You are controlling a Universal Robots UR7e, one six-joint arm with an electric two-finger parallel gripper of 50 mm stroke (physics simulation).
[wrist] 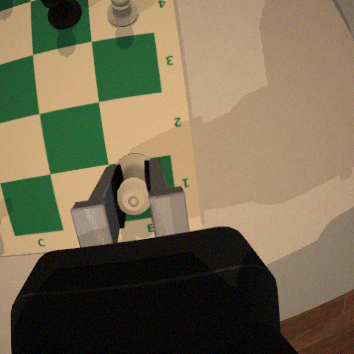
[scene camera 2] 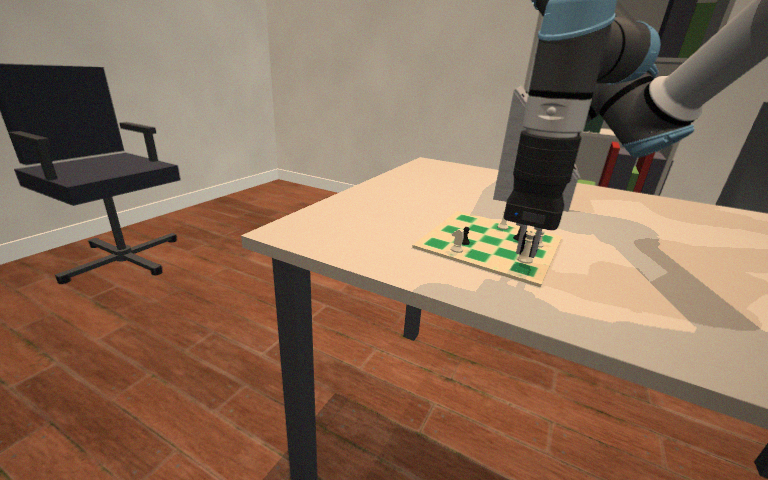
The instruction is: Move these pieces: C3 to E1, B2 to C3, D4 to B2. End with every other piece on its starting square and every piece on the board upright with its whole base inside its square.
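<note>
My gripper is shut on a tall white piece, which is upright over the green E1 square of the board. Its base looks close above the board; whether it touches cannot be told. A black piece stands on B2 in the scene view. Another black piece stands on D4, partly behind a finger in the scene view and cut by the frame's top in the wrist view. C3 shows no piece in the wrist view, where part of it shows.
A white pawn-like piece stands on E4. A white knight stands on B1, close to the black B2 piece. Another white piece stands near the board's back, on C5. The board lies on a table.
</note>
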